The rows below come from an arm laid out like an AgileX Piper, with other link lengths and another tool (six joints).
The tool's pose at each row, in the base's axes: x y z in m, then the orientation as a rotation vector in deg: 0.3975 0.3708 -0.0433 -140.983 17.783 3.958; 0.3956 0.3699 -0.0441 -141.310 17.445 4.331; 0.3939 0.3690 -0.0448 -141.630 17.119 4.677; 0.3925 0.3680 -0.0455 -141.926 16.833 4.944; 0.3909 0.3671 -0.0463 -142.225 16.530 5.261; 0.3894 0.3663 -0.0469 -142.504 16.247 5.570; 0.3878 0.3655 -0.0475 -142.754 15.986 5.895; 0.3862 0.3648 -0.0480 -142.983 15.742 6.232; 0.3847 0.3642 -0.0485 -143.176 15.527 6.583; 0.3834 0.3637 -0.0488 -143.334 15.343 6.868; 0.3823 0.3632 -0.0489 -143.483 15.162 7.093; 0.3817 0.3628 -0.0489 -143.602 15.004 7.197
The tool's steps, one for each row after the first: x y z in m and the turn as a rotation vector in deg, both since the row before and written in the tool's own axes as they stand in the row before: -0.0016 0.0016 0.0000 -0.340 -0.316 -0.173; -0.0014 0.0015 0.0000 -0.332 -0.293 -0.170; -0.0011 0.0015 -0.0001 -0.304 -0.229 -0.158; -0.0013 0.0015 0.0001 -0.312 -0.268 -0.158; -0.0012 0.0013 0.0000 -0.293 -0.258 -0.144; -0.0013 0.0013 0.0000 -0.269 -0.267 -0.123; -0.0014 0.0012 0.0000 -0.251 -0.273 -0.107; -0.0013 0.0011 0.0001 -0.219 -0.280 -0.081; -0.0011 0.0009 0.0000 -0.180 -0.229 -0.072; -0.0010 0.0007 -0.0002 -0.165 -0.186 -0.083; -0.0005 0.0004 -0.0002 -0.123 -0.098 -0.094
